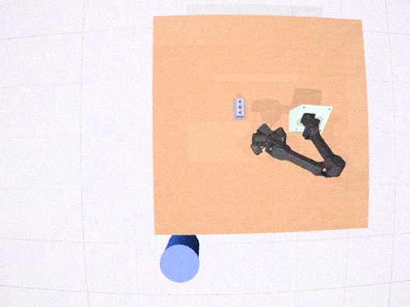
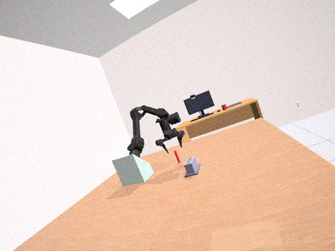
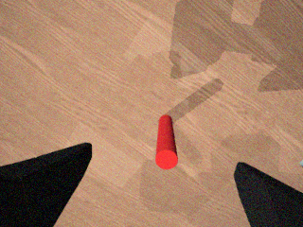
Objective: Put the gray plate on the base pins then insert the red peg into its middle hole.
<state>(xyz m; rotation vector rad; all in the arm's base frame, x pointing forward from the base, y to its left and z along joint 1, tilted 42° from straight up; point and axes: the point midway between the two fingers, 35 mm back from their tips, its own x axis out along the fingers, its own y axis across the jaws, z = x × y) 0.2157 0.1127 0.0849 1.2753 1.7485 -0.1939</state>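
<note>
The red peg lies 4 cm below my gripper tip. The rest, counted from my gripper tip: gray plate (18 cm to the right, 14 cm ahead, 4 cm below).
</note>
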